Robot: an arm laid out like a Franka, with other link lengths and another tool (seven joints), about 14 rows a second.
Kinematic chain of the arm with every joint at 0, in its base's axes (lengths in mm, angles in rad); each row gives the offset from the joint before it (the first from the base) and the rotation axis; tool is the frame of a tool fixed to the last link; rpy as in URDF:
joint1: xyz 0 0 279.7 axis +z
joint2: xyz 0 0 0 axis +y
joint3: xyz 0 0 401.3 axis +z
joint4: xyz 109.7 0 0 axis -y
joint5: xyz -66 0 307.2 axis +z
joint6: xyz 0 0 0 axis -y
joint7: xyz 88 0 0 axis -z
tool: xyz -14 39 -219.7 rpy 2.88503 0 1.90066
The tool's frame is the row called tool.
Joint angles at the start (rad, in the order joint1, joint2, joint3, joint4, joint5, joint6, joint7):
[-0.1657 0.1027 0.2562 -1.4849 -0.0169 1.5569 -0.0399]
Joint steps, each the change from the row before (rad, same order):
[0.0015 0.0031 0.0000 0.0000 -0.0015 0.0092 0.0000]
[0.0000 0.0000 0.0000 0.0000 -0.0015 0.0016 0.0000]
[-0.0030 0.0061 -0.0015 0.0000 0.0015 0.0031 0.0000]
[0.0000 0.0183 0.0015 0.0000 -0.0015 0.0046 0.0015]
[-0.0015 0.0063 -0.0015 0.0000 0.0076 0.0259 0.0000]
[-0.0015 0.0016 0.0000 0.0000 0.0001 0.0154 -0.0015]
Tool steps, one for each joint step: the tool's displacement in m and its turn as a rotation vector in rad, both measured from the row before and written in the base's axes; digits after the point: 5 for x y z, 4 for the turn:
[0.00264 0.00051 -0.00100 -0.0002 -0.0062 0.0014]
[0.00038 -0.00030 0.00005 -0.0013 -0.0017 0.0000]
[0.00236 -0.00215 -0.00283 0.0026 0.0031 -0.0045]
[0.00496 -0.00014 -0.00901 0.0021 0.0133 0.0000]
[0.00715 0.00034 -0.00121 0.0106 -0.0189 -0.0038]
[0.00378 -0.00061 0.00026 0.0017 -0.0138 -0.0003]

